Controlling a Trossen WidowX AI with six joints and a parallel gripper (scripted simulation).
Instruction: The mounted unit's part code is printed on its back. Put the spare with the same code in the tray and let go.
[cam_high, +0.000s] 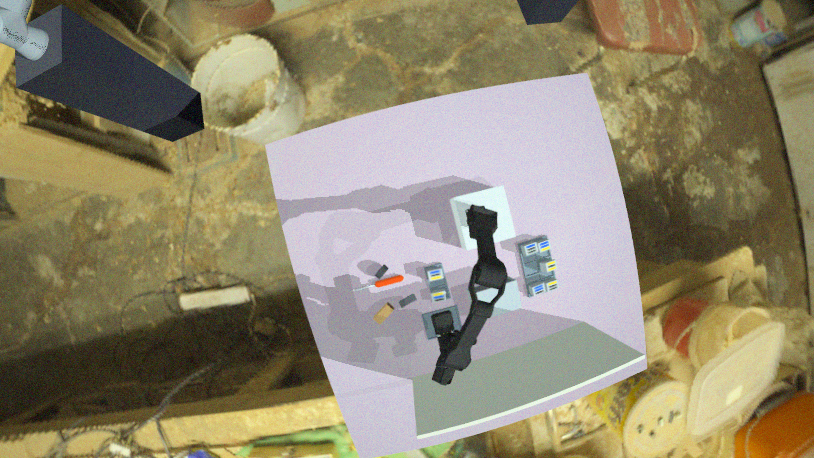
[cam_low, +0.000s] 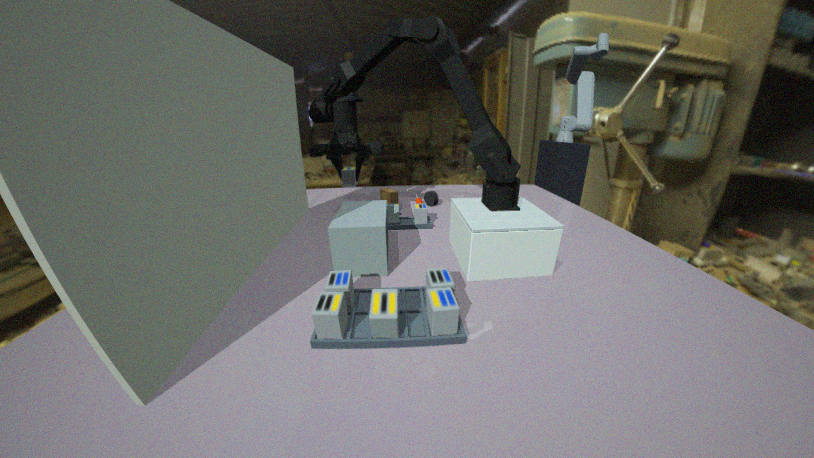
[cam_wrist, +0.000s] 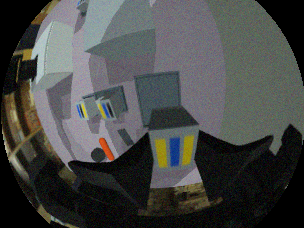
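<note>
The tray lies 10 mm behind my gripper tip, 10 mm to the left of it and 120 mm below it. Also, from my gripper tip: brown block 100 mm behind, 180 mm to the right, 100 mm below; then pale wall 180 mm ahead, 200 mm to the left, 100 mm above; then mounted unit 50 mm behind, 210 mm to the left, 70 mm below.
</note>
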